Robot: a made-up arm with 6 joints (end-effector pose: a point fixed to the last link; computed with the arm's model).
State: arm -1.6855 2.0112 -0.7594 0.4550 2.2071 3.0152
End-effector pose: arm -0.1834 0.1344 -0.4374 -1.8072 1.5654 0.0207
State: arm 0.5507 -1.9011 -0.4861 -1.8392 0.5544 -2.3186
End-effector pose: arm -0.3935 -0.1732 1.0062 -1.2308 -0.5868 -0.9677
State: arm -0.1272 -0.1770 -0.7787 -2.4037 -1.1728 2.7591
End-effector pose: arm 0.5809 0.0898 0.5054 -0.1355 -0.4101 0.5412
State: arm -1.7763 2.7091 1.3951 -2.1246 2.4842 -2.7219
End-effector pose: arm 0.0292 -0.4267 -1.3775 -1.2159 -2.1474 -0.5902
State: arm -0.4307 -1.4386 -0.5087 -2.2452 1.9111 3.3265
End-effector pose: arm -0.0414 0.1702 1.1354 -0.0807 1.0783 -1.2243
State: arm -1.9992 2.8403 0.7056 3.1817 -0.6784 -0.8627
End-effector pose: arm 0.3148 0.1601 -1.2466 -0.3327 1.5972 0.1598
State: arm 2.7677 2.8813 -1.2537 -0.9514 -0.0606 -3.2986
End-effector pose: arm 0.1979 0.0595 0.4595 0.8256 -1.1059 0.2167
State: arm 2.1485 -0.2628 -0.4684 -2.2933 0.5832 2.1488
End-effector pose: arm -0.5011 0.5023 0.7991 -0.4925 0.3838 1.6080
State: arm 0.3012 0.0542 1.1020 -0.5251 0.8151 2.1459
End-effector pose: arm 0.6505 0.0027 1.9648 -0.7415 -1.0439 -1.3554
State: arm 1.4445 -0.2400 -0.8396 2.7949 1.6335 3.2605
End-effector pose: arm -0.1246 0.6617 0.6799 -1.3352 2.0290 1.0798
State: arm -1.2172 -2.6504 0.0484 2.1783 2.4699 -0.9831
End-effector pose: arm -0.3462 1.3005 -0.1260 -2.8251 1.0024 -0.0534
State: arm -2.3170 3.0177 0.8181 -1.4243 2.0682 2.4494
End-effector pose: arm 0.4112 0.4921 -1.1192 -0.4564 -2.7876 -0.0272
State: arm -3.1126 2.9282 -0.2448 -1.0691 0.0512 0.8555
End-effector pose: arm 0.7783 0.1284 -0.2321 -2.9267 -0.1092 0.0017
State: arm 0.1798 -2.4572 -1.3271 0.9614 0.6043 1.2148
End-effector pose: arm -0.2497 -0.1734 0.6618 -1.7551 -1.4824 -1.2554
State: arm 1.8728 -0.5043 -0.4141 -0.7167 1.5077 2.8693
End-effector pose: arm -0.0118 0.5955 1.0256 -1.0217 -0.8939 -0.2789
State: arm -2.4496 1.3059 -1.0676 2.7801 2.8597 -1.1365
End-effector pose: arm 0.0068 -0.2617 -0.1524 1.2972 -1.8134 1.1675
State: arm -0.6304 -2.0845 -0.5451 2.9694 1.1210 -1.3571
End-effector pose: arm -0.4622 0.6056 0.9128 -1.8114 0.1081 -0.7012
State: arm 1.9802 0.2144 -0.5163 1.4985 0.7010 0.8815
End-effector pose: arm -0.3998 0.9612 0.6870 0.8138 2.2154 -1.7589
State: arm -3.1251 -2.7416 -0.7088 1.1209 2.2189 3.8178
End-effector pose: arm 0.9285 0.1110 0.3661 -0.4393 1.3264 -0.7701
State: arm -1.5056 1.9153 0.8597 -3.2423 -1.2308 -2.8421
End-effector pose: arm 0.3015 -1.2585 -0.7523 -0.3314 0.0658 -1.6101
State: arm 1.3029 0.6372 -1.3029 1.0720 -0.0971 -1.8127
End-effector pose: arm 0.1878 0.2865 0.0544 -0.7773 1.6459 0.1320
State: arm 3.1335 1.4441 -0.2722 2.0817 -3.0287 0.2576
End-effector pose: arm -0.8743 -0.1005 -0.5208 -1.0240 -1.5395 -1.1001
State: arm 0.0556 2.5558 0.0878 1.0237 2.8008 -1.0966
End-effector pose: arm -0.1707 -0.1241 -1.0838 1.9643 0.0565 0.7063
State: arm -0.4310 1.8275 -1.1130 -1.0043 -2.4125 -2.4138
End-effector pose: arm -0.2118 -0.0326 0.1346 1.1839 -0.3090 0.5395
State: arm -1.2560 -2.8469 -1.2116 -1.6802 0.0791 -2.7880
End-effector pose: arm -0.0035 0.0882 0.5379 -2.0971 -0.1156 -2.2972
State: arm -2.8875 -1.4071 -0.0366 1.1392 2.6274 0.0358
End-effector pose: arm 0.7734 0.2959 1.4757 -2.2260 0.8924 1.0668
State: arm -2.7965 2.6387 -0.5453 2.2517 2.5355 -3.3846
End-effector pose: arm 0.5836 0.0626 -0.5012 -0.7374 0.6714 -2.2810
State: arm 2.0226 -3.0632 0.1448 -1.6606 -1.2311 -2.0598
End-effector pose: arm 0.4369 -0.9455 -0.3168 0.3464 -0.4858 -2.3261
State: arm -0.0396 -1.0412 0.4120 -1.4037 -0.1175 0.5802
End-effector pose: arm -0.3889 -0.0212 1.7072 0.5642 -1.3063 0.6391
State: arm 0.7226 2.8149 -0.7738 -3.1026 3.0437 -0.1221
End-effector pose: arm -0.5948 -0.2314 -0.0056 -2.8794 -1.0353 0.5913
